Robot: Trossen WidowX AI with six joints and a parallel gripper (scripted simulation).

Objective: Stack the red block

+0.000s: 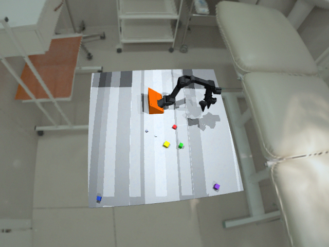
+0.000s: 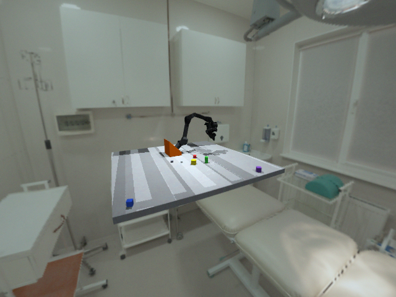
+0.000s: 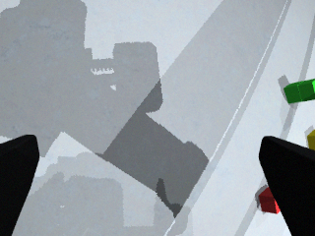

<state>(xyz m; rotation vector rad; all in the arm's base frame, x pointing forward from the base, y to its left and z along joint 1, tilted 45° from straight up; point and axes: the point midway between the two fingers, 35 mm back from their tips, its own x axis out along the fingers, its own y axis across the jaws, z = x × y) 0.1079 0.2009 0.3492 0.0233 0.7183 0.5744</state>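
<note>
Now: the red block 80 mm ahead of my gripper tip, 270 mm to the right of it and 130 mm below it. From my gripper tip the other things lie so: blue cube: 650 mm ahead, 950 mm to the right, 130 mm below; then yellow cube: 240 mm ahead, 360 mm to the right, 120 mm below; then purple cube: 650 mm ahead, 10 mm to the left, 130 mm below.
</note>
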